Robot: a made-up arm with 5 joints. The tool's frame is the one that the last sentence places.
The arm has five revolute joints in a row. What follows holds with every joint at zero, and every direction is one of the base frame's. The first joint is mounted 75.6 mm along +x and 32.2 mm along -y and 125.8 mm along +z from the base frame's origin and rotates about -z. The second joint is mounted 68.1 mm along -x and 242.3 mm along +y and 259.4 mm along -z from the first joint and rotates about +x. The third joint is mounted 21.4 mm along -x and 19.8 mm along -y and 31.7 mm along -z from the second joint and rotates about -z. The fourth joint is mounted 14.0 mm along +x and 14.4 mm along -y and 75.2 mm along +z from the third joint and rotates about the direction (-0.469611, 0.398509, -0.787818). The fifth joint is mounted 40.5 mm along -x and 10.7 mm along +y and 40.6 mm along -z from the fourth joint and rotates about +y. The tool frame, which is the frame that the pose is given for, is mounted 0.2 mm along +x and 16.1 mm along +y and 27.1 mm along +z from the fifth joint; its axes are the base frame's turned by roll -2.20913, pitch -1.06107 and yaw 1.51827 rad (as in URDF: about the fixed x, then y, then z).
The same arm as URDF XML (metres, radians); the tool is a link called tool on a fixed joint. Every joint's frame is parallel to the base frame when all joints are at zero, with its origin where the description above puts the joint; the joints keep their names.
<robot name="arm">
  <joint name="tool_joint" type="fixed">
    <parent link="link5"/>
    <child link="tool"/>
    <origin xyz="0.0002 0.0161 0.0271" rpy="-2.2091 -1.0611 1.5183"/>
  </joint>
  <joint name="joint 5" type="continuous">
    <parent link="link4"/>
    <child link="link5"/>
    <origin xyz="-0.0405 0.0107 -0.0406"/>
    <axis xyz="0 1 0"/>
  </joint>
  <joint name="joint 4" type="continuous">
    <parent link="link3"/>
    <child link="link4"/>
    <origin xyz="0.014 -0.0144 0.0752"/>
    <axis xyz="-0.469611 0.398509 -0.787818"/>
  </joint>
  <joint name="joint 3" type="continuous">
    <parent link="link2"/>
    <child link="link3"/>
    <origin xyz="-0.0214 -0.0198 -0.0317"/>
    <axis xyz="0 0 -1"/>
  </joint>
  <joint name="joint 2" type="continuous">
    <parent link="link1"/>
    <child link="link2"/>
    <origin xyz="-0.0681 0.2423 -0.2594"/>
    <axis xyz="1 0 0"/>
  </joint>
  <joint name="joint 1" type="continuous">
    <parent link="base"/>
    <child link="link1"/>
    <origin xyz="0.0756 -0.0322 0.1258"/>
    <axis xyz="0 0 -1"/>
  </joint>
  <link name="base"/>
  <link name="link1"/>
  <link name="link2"/>
  <link name="link3"/>
  <link name="link4"/>
  <link name="link5"/>
  <link name="tool"/>
</robot>

